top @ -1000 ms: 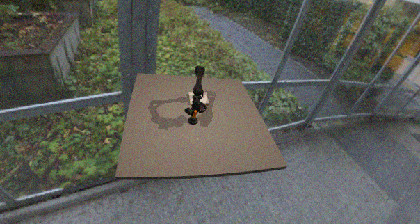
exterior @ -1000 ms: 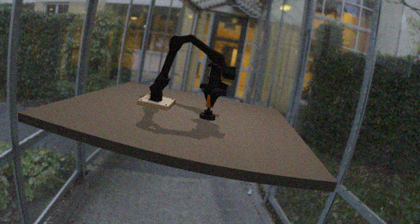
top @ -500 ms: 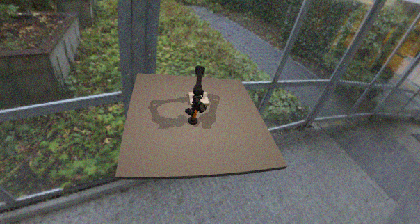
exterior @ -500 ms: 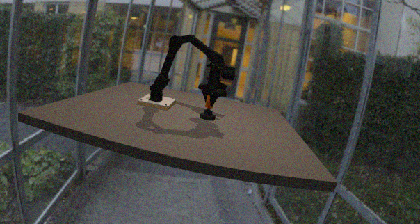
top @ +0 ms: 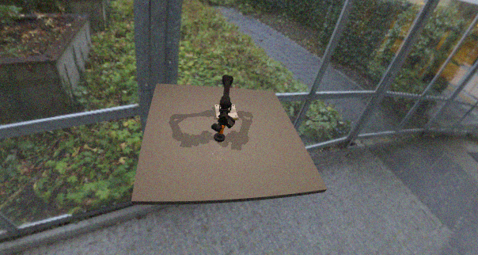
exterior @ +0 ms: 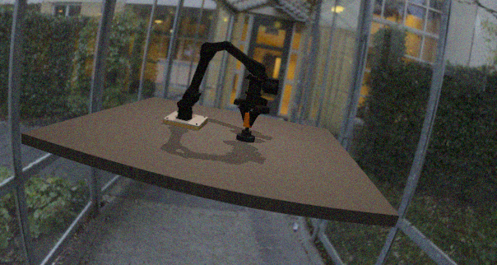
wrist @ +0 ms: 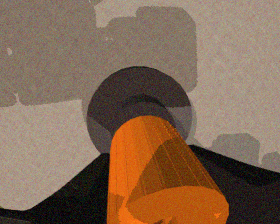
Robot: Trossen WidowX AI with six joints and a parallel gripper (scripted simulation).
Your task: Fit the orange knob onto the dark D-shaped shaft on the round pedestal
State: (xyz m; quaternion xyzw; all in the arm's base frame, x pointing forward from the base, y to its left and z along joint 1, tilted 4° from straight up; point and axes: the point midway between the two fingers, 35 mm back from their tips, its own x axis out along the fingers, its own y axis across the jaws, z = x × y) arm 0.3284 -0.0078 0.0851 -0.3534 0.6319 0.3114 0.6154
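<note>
The orange knob is 20 mm above my gripper tip. Also, from my gripper tip: dark round pedestal: 40 mm below.
</note>
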